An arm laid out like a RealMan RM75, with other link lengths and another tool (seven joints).
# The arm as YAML. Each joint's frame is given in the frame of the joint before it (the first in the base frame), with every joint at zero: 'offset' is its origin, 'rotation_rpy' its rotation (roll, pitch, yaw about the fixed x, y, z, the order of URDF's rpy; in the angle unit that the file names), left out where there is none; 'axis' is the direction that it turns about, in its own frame. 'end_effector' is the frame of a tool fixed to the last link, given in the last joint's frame.
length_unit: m
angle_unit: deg
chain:
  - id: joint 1
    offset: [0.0, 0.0, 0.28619]
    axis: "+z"
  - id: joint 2
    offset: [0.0, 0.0, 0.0]
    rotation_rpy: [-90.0, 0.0, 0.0]
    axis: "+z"
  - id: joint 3
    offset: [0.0, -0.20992, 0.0]
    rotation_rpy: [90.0, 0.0, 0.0]
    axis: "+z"
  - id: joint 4
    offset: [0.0, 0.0, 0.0]
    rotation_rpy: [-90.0, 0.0, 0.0]
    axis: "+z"
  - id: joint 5
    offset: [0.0, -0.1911, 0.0]
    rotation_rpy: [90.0, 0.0, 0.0]
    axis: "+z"
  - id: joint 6
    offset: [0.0, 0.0, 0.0]
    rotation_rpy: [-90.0, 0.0, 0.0]
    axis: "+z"
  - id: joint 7
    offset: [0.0, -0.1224, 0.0]
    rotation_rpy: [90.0, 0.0, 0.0]
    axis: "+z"
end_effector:
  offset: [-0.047, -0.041, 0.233]
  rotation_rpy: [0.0, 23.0, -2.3]
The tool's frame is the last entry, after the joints.
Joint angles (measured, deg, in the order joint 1, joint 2, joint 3, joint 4, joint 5, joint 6, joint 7), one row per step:
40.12 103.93 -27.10 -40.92 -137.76 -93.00 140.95
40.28 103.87 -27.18 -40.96 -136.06 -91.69 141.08
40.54 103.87 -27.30 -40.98 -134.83 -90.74 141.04
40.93 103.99 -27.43 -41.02 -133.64 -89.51 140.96
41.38 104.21 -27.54 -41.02 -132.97 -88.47 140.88
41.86 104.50 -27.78 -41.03 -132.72 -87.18 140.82
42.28 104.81 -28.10 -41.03 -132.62 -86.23 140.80
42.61 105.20 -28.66 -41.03 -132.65 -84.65 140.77
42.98 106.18 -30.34 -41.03 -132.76 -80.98 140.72
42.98 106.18 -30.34 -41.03 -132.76 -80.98 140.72
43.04 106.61 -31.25 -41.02 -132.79 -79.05 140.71
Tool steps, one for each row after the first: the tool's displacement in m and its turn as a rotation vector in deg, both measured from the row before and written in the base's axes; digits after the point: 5 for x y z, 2 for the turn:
-0.00636 0.01122 0.00694 1.96 0.74 0.43
-0.00608 0.00832 0.00465 1.34 0.49 0.57
-0.00669 0.00954 0.00472 1.50 0.42 0.64
-0.00535 0.00716 0.00232 1.01 0.21 0.51
-0.00280 0.00683 0.00145 0.90 -0.24 0.32
-0.00248 0.00442 -0.00051 0.45 -0.24 0.28
0.00063 0.00568 -0.00008 0.74 -0.67 0.04
0.00480 0.01025 -0.00204 1.40 -1.76 -0.17
0.00000 0.00000 0.00000 0.00 0.00 0.00
0.00368 0.00496 -0.00017 0.79 -0.97 -0.19

